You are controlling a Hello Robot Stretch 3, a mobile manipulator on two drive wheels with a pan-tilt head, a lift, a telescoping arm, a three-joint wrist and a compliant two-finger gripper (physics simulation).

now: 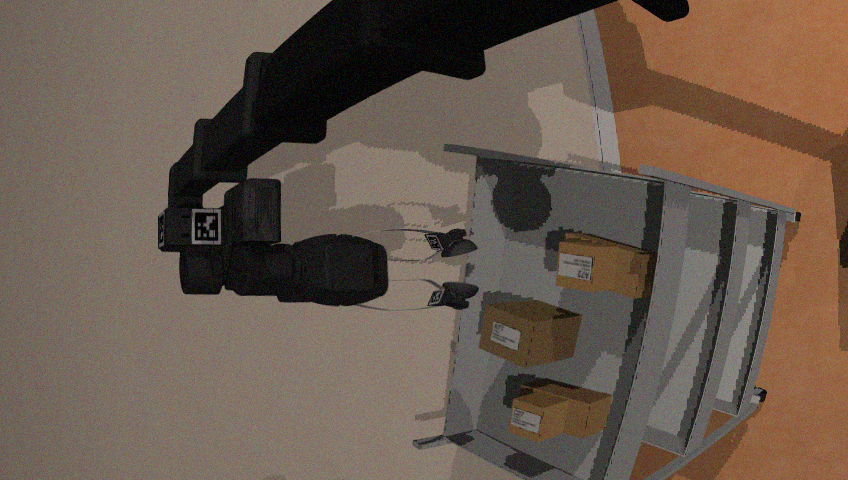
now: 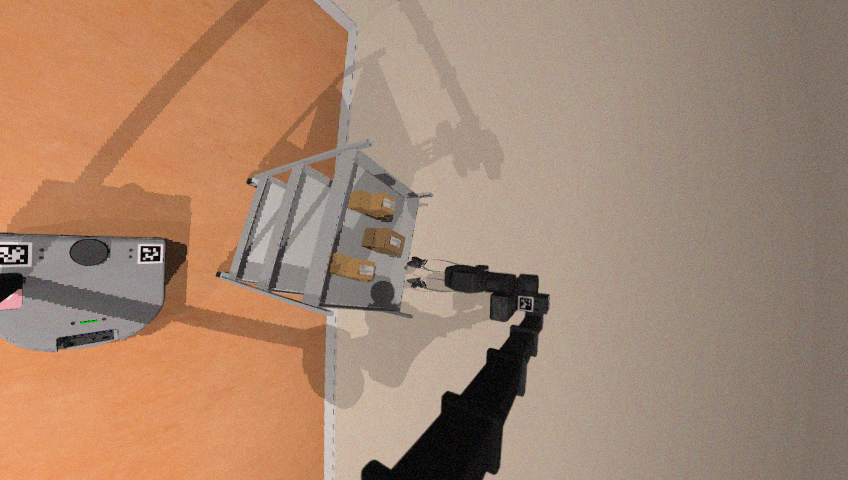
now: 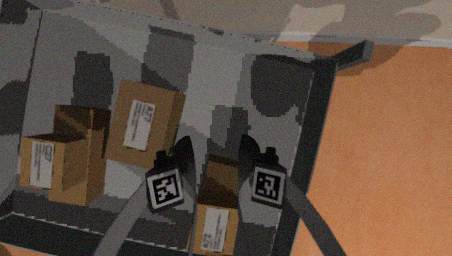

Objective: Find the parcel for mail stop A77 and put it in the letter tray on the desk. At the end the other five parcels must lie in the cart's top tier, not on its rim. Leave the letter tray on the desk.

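Pixels of known places: gripper, fingertip midpoint: (image 1: 471,269) (image 2: 409,271) (image 3: 216,153); robot's base at its link origin: (image 2: 90,250).
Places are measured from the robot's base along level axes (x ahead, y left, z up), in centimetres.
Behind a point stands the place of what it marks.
The A77 parcel (image 1: 544,330) {x 5.7, y -55.9, z 74.1 cm} (image 2: 380,240) {x 6.4, y -56.1, z 74.2 cm} (image 3: 145,125) {x 5.4, y -60.6, z 76.3 cm}, a brown box with a white label, lies in the cart's top tier (image 1: 660,321) {x 5.6, y -39.9, z 69.8 cm} (image 2: 329,237) {x 6.7, y -40.2, z 71.3 cm} (image 3: 320,115) {x -16.0, y -61.0, z 71.7 cm}. To one side of it is a parcel labelled A72 (image 1: 574,267) {x -1.5, y -48.6, z 76.5 cm} (image 2: 360,268) {x -1.1, y -46.3, z 76.4 cm} (image 3: 215,229) {x -1.7, y -48.6, z 76.5 cm}, against another box. On its other side is a labelled parcel (image 1: 526,419) {x 17.2, y -56.5, z 76.5 cm} (image 2: 383,205) {x 16.6, y -54.4, z 76.4 cm} (image 3: 41,162) {x 17.3, y -56.9, z 76.5 cm}, seemingly C27, also against another box. My gripper (image 1: 467,268) {x -2.2, y -58.5, z 83.3 cm} (image 2: 416,273) {x -2.2, y -58.5, z 83.3 cm} (image 3: 216,153) {x -2.2, y -58.5, z 83.3 cm} is open and empty, above the tier's far edge, beside A77. The sixth parcel, desk and letter tray do not show.
The cart's lower tiers (image 1: 693,333) {x 10.8, y -49.8, z 39.8 cm} (image 2: 306,237) {x 6.8, y -53.1, z 39.8 cm} show beneath the top tier. Corner posts (image 1: 428,441) {x 23.8, y -78.0, z 76.1 cm} (image 3: 355,52) {x -18.0, y -68.1, z 76.5 cm} stick up at its ends. My base (image 2: 119,279) {x -7.6, y -6.1, z 16.0 cm} stands on the orange floor on the cart's other side. My arm (image 1: 357,77) {x -8.6, y -25.0, z 117.4 cm} (image 2: 470,428) {x -8.3, y -18.7, z 118.1 cm} reaches around the cart.
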